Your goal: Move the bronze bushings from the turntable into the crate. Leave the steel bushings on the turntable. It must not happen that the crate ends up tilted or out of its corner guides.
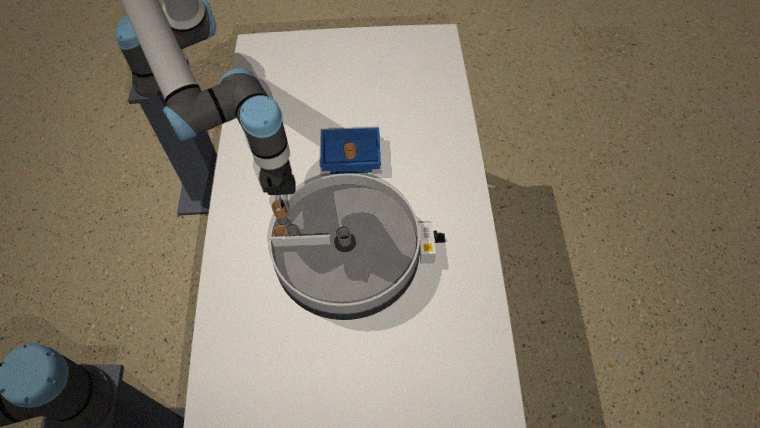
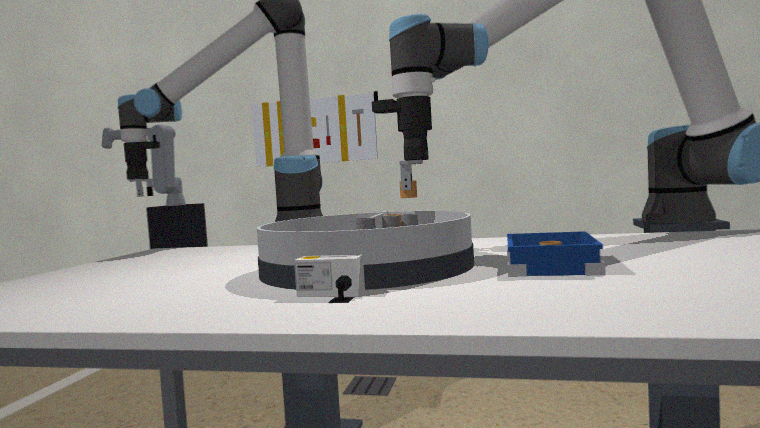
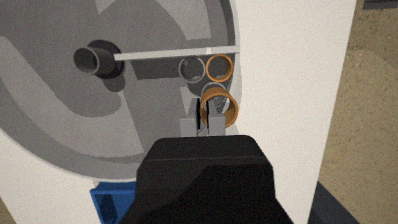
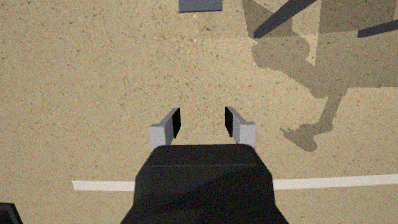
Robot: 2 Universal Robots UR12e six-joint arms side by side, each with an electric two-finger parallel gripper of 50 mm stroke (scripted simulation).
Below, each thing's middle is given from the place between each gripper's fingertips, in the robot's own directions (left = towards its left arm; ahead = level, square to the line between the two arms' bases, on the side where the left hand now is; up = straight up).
The blue crate point(image 2: 541, 260) is 17 cm ahead of my left hand point(image 2: 407, 189), 29 cm to the left of it and 14 cm below it.
